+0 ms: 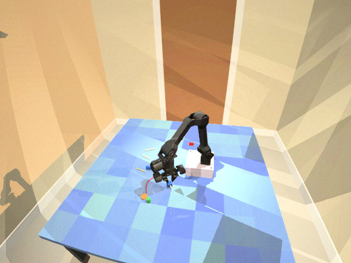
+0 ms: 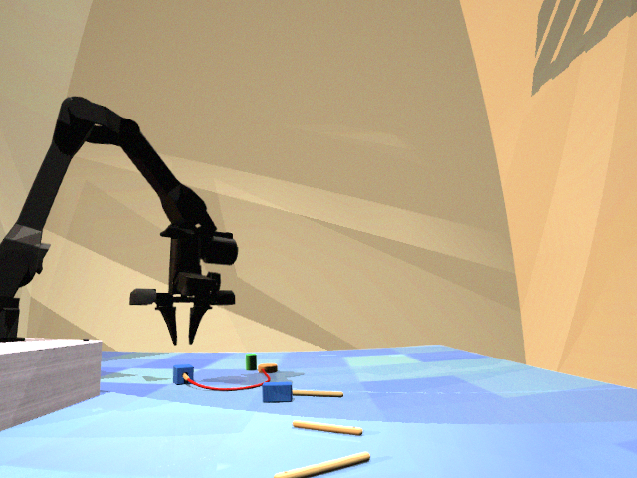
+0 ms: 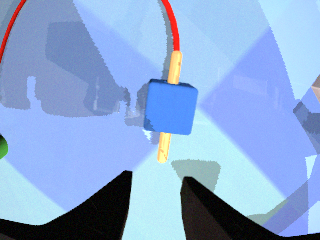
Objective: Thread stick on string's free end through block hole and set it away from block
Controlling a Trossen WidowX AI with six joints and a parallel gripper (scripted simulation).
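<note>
The thin wooden stick lies 20 mm ahead of my gripper tip, 40 mm to the right of it and 50 mm below it. Round my gripper tip: blue brick 200 mm ahead, 130 mm to the right, 50 mm below; then green cylinder 90 mm ahead, 120 mm to the left, 50 mm below; then round button 140 mm ahead, 100 mm to the left, 60 mm below.
</note>
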